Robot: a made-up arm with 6 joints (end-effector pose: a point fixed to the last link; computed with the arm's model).
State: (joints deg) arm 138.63 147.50 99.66 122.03 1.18 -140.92
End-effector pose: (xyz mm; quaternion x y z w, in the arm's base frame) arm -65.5 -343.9 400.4 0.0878 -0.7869 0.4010 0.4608
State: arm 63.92 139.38 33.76 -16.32 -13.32 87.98
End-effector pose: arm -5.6 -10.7 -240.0 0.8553 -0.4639 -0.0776 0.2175
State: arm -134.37 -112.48 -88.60 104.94 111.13 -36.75
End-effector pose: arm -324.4 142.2 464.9 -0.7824 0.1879 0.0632 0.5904
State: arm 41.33 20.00 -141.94 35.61 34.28 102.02
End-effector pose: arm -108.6 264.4 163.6 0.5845 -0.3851 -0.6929 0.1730
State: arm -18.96 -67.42 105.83 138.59 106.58 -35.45
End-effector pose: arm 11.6 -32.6 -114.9 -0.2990 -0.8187 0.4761 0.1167
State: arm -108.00 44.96 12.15 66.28 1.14 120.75
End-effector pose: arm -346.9 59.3 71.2 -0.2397 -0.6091 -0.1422 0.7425
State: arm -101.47 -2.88 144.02 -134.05 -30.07 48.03
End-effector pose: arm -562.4 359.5 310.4 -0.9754 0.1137 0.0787 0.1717
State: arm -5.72 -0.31 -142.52 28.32 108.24 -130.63
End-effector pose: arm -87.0 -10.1 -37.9 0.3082 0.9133 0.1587 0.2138
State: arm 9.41 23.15 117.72 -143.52 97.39 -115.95
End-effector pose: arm 23.3 158.2 69.8 0.1636 -0.5417 0.2658 0.7805
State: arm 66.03 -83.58 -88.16 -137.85 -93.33 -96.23
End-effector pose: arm -101.9 158.7 63.2 0.6866 0.7054 0.1673 0.0542
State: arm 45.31 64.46 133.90 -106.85 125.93 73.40
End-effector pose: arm 69.7 302.8 310.3 -0.4806 0.4292 0.5120 0.5680
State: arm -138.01 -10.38 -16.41 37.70 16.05 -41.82
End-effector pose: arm -16.7 54.8 392.7 -0.1012 0.9423 0.0202 0.3185
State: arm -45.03 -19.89 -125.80 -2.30 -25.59 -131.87
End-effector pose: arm -124.0 246.2 146.0 -0.6532 -0.4109 -0.6360 0.0042
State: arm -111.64 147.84 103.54 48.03 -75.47 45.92
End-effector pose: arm -298.4 160.7 343.2 0.2610 -0.0806 -0.7538 0.5977
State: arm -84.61 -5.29 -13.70 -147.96 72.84 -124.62
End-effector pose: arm 5.4 11.5 206.7 0.3523 -0.0419 -0.5377 0.7648
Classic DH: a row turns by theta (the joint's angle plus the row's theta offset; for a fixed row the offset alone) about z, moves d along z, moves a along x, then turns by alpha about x. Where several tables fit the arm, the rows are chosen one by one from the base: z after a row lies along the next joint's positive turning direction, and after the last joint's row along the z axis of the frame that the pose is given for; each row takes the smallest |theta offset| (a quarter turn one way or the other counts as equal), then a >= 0, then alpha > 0; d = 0 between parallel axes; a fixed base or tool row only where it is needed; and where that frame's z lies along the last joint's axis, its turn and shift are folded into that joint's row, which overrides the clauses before.
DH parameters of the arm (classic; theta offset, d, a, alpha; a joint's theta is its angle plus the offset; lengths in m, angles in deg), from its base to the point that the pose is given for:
base (fixed): 0 0.185 0 90
joint 1: -90 0.012 0.207 -90
joint 2: -47.91 0 -0.1253 180
joint 3: -47.91 0.028 -0.118 -90
joint 4: 0 -0.069 0.115 90
joint 5: 0 0.163 0.109 -90
joint 6: -90 0.125 0.094 90
tool (fixed): 180 0.106 0 0

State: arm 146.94 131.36 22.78 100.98 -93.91 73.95
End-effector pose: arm -254.9 -97.6 254.1 -0.5602 -0.3835 -0.2919 0.6737
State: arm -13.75 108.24 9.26 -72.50 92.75 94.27
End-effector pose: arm -165.3 -468.8 -121.5 0.5017 -0.5665 0.3102 0.5755
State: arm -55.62 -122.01 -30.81 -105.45 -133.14 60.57
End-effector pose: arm -522.3 442.7 -105.7 -0.5110 -0.3244 -0.5735 0.5520
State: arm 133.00 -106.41 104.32 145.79 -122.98 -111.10
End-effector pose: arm 255.2 -249.2 563.1 -0.0761 0.8735 -0.2881 0.3850
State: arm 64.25 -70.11 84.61 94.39 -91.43 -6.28
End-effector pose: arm 276.9 -6.6 307.0 -0.6460 0.0699 0.2961 0.7000
